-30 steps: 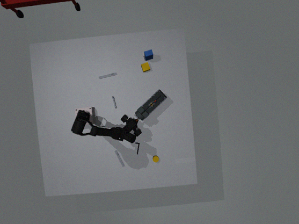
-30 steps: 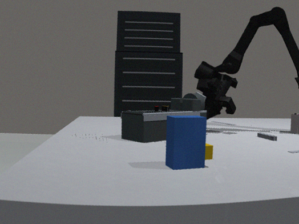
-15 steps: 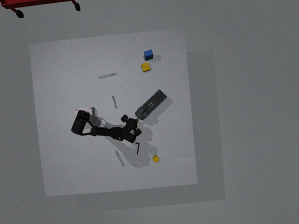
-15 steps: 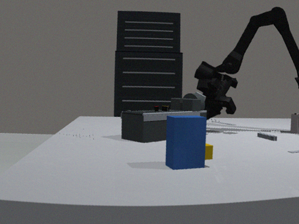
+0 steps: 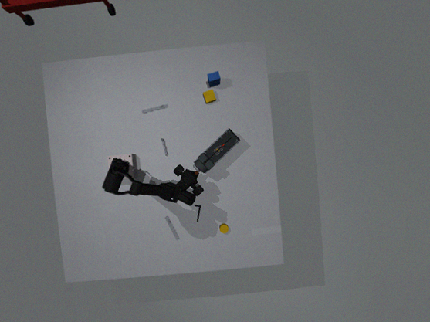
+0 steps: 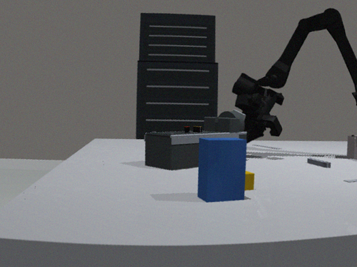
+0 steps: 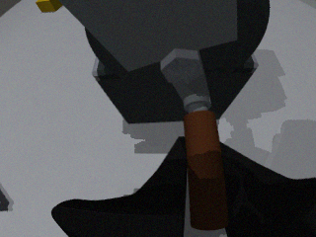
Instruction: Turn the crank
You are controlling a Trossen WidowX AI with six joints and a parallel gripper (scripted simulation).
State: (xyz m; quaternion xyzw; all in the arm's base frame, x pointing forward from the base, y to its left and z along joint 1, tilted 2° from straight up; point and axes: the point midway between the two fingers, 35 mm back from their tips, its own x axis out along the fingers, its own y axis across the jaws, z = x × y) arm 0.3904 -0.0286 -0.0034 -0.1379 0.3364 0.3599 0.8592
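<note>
The brown crank handle lies 10 mm behind my gripper tip, 10 mm to the right of it and 30 mm above it. From my gripper tip the other things lie so: red pointer: 130 mm ahead, 150 mm to the left, 50 mm above; then black hex key: 10 mm ahead, 220 mm to the right, 30 mm below; then yellow block: 50 mm ahead, 430 mm to the left, 20 mm below.
</note>
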